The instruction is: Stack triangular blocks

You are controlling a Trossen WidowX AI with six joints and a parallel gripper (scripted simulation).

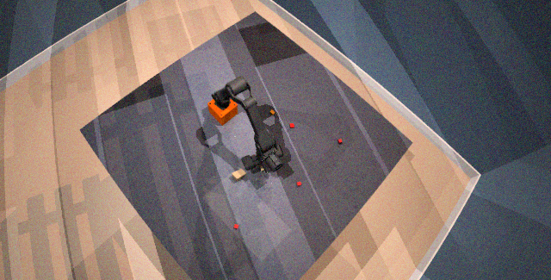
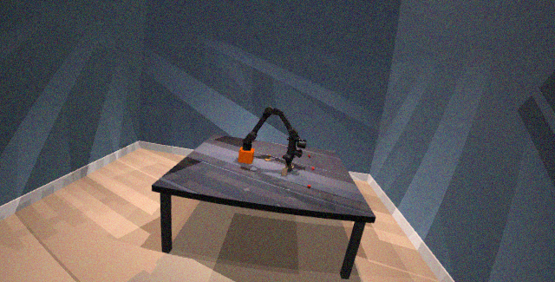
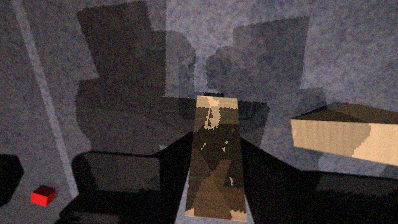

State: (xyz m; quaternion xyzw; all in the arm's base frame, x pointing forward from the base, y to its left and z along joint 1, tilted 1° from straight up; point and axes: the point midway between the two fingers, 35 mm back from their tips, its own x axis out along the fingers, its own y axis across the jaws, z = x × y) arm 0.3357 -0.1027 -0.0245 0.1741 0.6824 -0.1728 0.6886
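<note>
Now: gripper tip 10 mm past the tan triangular block and 10 mm below it. Also, from my gripper tip: small tan piece: 150 mm behind, 160 mm to the left, 30 mm below.
</note>
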